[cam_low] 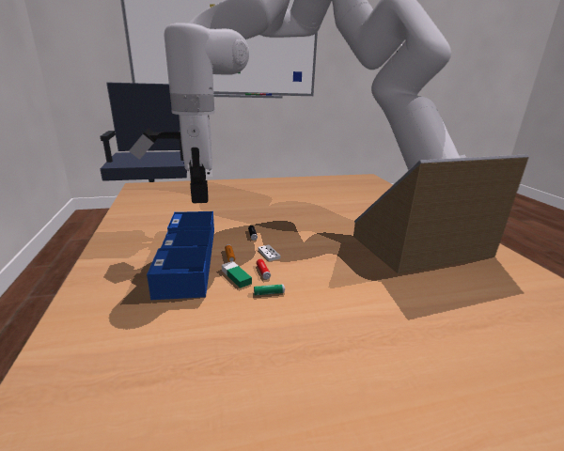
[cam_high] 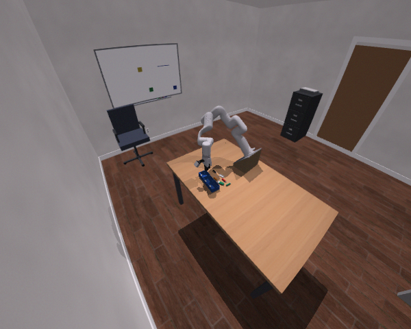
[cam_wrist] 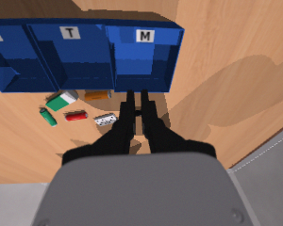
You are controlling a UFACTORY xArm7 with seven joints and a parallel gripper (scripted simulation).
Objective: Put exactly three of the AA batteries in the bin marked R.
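Right now the bin is 2 cm ahead of my hand, 8 cm to the left of it and 9 cm below it. The rest, counted from my hand: white domino 13 cm behind, 7 cm to the left, 10 cm below; orange battery 6 cm behind, 7 cm to the left, 10 cm below; black AA battery 11 cm behind, 2 cm to the right, 10 cm below.
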